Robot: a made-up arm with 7 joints. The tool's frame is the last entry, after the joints. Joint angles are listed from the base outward. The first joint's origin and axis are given. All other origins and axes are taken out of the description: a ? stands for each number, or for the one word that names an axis. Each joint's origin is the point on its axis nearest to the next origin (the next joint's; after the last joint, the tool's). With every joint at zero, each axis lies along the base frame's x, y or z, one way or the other. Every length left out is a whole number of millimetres.
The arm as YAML. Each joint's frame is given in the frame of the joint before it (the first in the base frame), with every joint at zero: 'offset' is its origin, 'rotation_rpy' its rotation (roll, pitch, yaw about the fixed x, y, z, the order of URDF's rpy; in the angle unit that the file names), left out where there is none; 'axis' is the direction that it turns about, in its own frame. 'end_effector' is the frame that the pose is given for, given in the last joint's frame.
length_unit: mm
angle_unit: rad
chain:
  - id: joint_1
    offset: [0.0, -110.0, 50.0]
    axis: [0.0, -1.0, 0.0]
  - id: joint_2
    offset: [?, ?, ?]
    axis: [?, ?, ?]
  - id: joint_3
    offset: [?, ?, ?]
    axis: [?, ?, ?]
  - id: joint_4
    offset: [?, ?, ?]
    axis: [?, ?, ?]
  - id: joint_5
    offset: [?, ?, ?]
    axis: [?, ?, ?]
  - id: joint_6
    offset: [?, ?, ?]
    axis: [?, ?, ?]
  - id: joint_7
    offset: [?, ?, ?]
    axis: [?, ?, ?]
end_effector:
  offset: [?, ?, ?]
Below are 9 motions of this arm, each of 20 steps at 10 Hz.
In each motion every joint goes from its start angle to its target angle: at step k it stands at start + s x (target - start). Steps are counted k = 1, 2, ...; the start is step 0. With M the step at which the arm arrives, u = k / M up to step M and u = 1 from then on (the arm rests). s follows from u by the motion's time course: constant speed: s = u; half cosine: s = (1 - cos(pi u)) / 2; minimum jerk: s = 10 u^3 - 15 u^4 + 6 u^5.
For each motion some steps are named. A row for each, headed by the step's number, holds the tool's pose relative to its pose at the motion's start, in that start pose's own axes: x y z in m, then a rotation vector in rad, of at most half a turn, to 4 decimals.
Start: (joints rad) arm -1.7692 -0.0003 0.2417 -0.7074 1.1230 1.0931 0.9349
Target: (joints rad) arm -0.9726 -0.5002 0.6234 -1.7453 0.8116 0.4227 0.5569
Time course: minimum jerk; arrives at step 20
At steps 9, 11, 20:
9: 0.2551 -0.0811 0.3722 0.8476 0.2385 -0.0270
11: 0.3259 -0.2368 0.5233 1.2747 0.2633 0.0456
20: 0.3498 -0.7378 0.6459 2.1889 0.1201 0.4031

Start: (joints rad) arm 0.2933 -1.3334 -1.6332 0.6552 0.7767 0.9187 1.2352
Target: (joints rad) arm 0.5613 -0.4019 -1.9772 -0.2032 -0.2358 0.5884 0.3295
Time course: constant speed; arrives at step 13
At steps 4, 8, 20:
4: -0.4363 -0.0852 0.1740 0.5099 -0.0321 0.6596
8: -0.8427 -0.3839 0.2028 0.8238 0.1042 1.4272
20: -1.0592 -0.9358 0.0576 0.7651 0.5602 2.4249

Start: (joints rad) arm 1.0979 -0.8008 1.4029 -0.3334 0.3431 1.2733 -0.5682
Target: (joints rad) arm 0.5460 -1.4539 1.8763 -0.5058 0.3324 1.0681 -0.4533
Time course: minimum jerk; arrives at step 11
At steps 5, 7, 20:
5: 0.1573 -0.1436 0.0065 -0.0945 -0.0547 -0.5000
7: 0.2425 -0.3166 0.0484 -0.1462 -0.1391 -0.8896
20: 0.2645 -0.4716 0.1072 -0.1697 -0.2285 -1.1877

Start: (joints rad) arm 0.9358 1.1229 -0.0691 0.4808 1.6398 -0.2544 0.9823
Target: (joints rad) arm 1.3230 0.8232 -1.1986 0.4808 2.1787 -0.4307 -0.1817
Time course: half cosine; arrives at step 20
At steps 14, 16, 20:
14: -0.2468 -0.1253 0.3577 0.9632 -0.9647 -0.0130
16: -0.2891 -0.1341 0.3727 1.0598 -1.1172 0.0456
20: -0.3242 -0.1373 0.3774 1.1304 -1.2492 0.1118

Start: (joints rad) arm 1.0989 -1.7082 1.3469 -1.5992 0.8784 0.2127 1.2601
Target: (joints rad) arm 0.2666 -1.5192 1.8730 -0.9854 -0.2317 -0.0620 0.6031
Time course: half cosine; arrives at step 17
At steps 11, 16, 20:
11: 0.4252 -0.3546 -0.0691 0.3171 0.2737 -0.1725
16: 0.4625 -0.5940 -0.0264 0.6327 0.3727 -0.2924
20: 0.4621 -0.6018 -0.0246 0.6444 0.3748 -0.2959

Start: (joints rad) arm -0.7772 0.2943 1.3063 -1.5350 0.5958 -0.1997 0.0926
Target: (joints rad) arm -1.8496 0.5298 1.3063 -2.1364 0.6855 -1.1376 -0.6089
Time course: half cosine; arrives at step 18
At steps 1, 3, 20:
1: -0.0009 -0.0024 -0.0023 0.0042 0.0091 -0.0024
3: -0.0084 -0.0204 -0.0198 0.0384 0.0800 -0.0234
20: -0.2433 -0.1868 -0.1795 0.7766 1.1012 -0.7524

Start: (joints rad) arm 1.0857 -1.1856 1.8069 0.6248 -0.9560 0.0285 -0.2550
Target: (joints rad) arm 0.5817 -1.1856 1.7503 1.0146 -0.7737 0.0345 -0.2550
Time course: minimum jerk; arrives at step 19
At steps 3, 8, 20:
3: 0.0022 -0.0008 0.0106 0.0206 0.0001 -0.0019
8: 0.0318 -0.0260 0.1150 0.2346 0.0065 -0.0352
20: 0.1206 -0.1496 0.2547 0.6296 0.0541 -0.1700

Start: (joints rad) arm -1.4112 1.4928 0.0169 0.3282 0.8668 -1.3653 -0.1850
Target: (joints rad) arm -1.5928 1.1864 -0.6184 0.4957 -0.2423 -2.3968 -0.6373
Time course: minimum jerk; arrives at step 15
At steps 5, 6, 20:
5: 0.0004 -0.0646 -0.1801 -0.0477 0.3607 -0.1729
6: -0.0065 -0.1088 -0.2589 -0.0589 0.5267 -0.2954
20: -0.0977 -0.4037 -0.5349 0.1400 1.2038 -1.4059

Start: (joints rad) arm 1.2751 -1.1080 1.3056 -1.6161 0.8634 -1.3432 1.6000
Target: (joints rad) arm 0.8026 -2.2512 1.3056 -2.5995 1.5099 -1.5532 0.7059
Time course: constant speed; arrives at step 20
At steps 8, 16, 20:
8: -0.2920 -0.2011 0.2603 0.5324 -0.6515 -0.3720
16: -0.7386 -0.2558 0.2600 0.8982 -1.4779 -0.6631
20: -0.9274 -0.1671 0.1737 0.9506 -1.9619 -0.7423

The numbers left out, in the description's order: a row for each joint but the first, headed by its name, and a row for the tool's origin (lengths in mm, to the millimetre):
joint_2: xyz -50.0 0.0 -230.0, axis 0.0 0.0 -1.0
joint_3: xyz 210.0 20.0 0.0, axis 1.0 0.0 0.0
joint_4: xyz 0.0 310.0 0.0, axis 0.0 0.0 -1.0
joint_5: xyz 280.0 410.0 0.0, axis 0.0 -1.0 0.0
joint_6: xyz 60.0 0.0 -70.0, axis 0.0 -1.0 0.0
joint_7: xyz 180.0 0.0 -50.0, axis -1.0 0.0 0.0
tool: xyz 0.0 80.0 -20.0

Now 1 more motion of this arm.
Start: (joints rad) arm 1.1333 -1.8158 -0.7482 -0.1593 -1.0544 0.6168 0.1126
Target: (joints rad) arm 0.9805 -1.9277 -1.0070 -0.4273 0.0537 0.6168 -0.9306
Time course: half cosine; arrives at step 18
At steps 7, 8, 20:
7: -0.0058 0.0437 0.0846 0.2701 -0.3865 0.1143
8: -0.0159 0.0548 0.1067 0.3405 -0.4786 0.1685
20: -0.1656 0.1114 0.2195 0.7956 -0.9732 0.8012

